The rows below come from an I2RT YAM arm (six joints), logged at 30 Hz.
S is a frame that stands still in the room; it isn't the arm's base.
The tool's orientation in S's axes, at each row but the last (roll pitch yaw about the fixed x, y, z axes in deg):
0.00 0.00 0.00
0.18 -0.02 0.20
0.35 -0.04 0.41
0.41 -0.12 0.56
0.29 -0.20 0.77
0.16 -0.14 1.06
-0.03 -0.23 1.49
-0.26 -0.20 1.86
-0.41 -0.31 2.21
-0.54 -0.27 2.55
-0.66 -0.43 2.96
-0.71 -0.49 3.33
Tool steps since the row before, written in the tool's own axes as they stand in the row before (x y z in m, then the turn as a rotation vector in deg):
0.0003 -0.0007 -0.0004 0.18 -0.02 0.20
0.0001 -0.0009 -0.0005 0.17 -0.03 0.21
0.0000 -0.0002 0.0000 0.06 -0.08 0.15
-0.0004 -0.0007 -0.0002 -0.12 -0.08 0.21
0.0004 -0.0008 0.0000 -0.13 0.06 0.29
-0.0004 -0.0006 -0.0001 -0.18 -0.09 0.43
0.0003 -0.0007 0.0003 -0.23 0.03 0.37
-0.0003 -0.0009 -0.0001 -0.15 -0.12 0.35
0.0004 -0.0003 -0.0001 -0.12 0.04 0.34
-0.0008 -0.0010 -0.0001 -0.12 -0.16 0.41
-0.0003 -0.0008 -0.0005 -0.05 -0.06 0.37
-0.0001 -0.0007 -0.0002 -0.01 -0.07 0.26
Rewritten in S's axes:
0.0003 -0.0007 -0.0004 0.18 -0.02 0.20
0.0001 -0.0009 -0.0005 0.17 -0.03 0.21
0.0000 -0.0002 0.0000 0.06 -0.08 0.15
-0.0004 -0.0007 -0.0002 -0.12 -0.08 0.21
0.0004 -0.0008 0.0000 -0.13 0.06 0.29
-0.0004 -0.0006 -0.0001 -0.18 -0.09 0.43
0.0003 -0.0007 0.0003 -0.23 0.02 0.37
-0.0003 -0.0009 -0.0001 -0.15 -0.12 0.35
0.0004 -0.0003 -0.0001 -0.12 0.04 0.34
-0.0008 -0.0010 -0.0001 -0.11 -0.16 0.41
-0.0003 -0.0008 -0.0005 -0.05 -0.06 0.37
-0.0001 -0.0007 -0.0002 -0.01 -0.07 0.26

